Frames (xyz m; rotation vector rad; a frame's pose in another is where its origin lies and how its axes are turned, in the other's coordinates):
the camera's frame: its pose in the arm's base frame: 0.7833 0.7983 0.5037 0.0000 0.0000 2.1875
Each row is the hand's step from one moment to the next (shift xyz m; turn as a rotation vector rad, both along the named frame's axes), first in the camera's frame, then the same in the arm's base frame.
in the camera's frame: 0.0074 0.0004 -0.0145 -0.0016 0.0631 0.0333
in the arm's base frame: -0.0046 0.0058 -0.0145 -0.0506 -0.0378 0.0333
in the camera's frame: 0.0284 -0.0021 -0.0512 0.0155 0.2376 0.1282
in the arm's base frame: -0.0147 0.0244 -0.0512 -0.2028 -0.1248 0.1282
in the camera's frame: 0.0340 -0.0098 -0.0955 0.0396 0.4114 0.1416
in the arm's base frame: -0.0117 0.0334 -0.0955 -0.3585 -0.2056 0.1416
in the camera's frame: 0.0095 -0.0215 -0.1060 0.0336 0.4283 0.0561
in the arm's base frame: 0.0120 0.0202 -0.1060 -0.3688 -0.2203 0.0561
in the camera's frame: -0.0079 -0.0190 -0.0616 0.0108 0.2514 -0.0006
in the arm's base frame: 0.0201 0.0045 -0.0616 -0.2113 -0.1366 -0.0006
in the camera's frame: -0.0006 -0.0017 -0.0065 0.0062 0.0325 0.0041
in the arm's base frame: 0.0017 0.0005 -0.0065 -0.0301 -0.0137 0.0041
